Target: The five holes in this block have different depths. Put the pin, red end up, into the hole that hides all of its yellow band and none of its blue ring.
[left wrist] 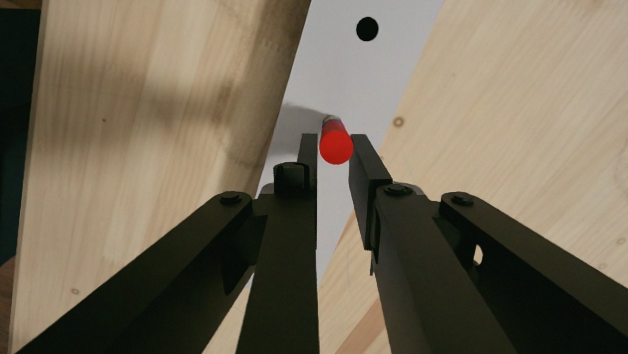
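The pin (336, 142) stands in a hole of the pale grey block (380, 75), red end up and slightly tilted in the view. A thin blue-purple ring shows at its foot, by the block's surface. A small pale sliver shows beside the ring; I cannot tell whether it is the hole's edge or part of the pin. No clear yellow band shows. My left gripper (333, 158) is open, with its two fingertips on either side of the pin, near its red end. My right gripper does not show.
Another hole (367, 29), dark and round, is in the block farther up the view. The block lies on a light wooden table (525, 100). The table's left edge runs down the left side of the view, with a dark area beyond it.
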